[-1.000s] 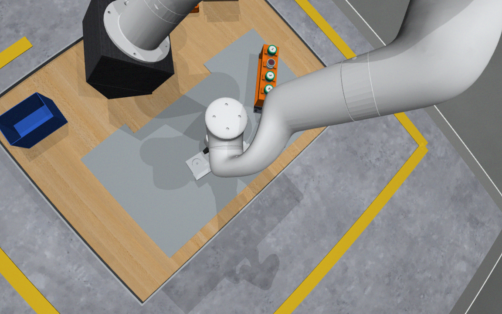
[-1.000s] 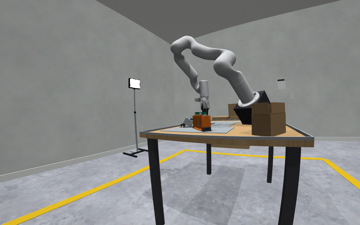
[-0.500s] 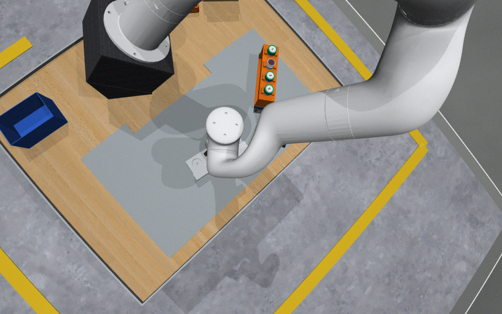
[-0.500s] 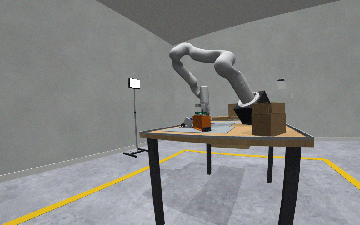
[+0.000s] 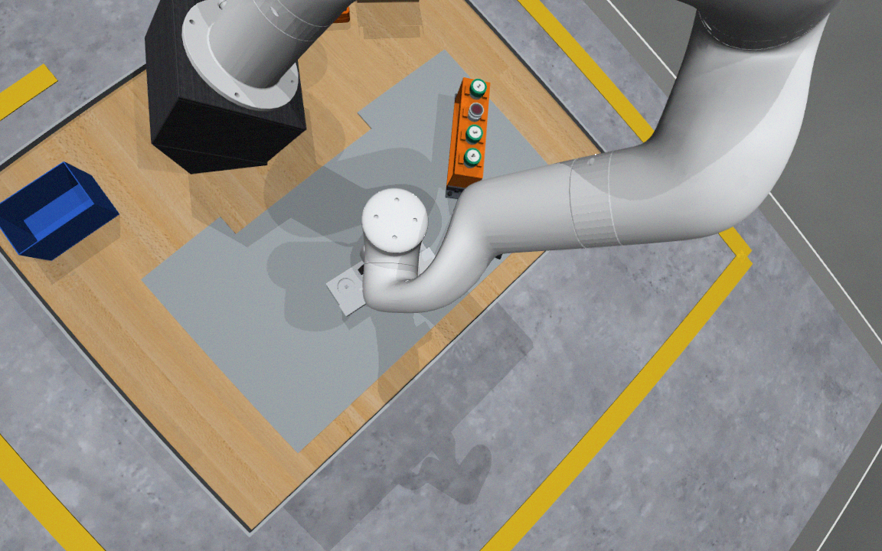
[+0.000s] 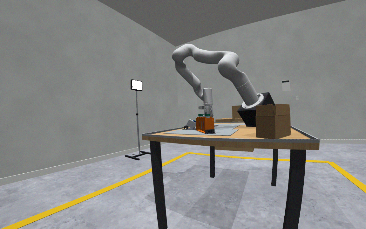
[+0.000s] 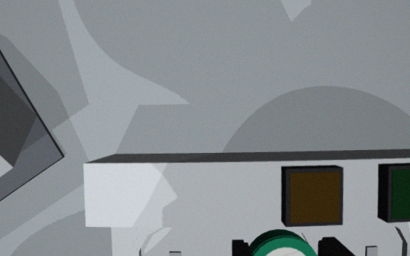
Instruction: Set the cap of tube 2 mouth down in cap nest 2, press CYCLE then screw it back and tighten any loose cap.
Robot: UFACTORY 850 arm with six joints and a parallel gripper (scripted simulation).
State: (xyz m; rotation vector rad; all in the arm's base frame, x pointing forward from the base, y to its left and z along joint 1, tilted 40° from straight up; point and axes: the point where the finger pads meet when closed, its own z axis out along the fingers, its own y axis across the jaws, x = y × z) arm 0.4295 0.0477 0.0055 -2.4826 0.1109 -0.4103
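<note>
My hand is 2 cm short of the blue cycle key, 19 cm to the right of it and 2 cm below it. From my hand the other things lie so: key housing (5 cm ahead, 17 cm to the left, 1 cm above); then green-rimmed cap (2 cm below); then green ready key (5 cm ahead, 15 cm to the left, 2 cm above).
</note>
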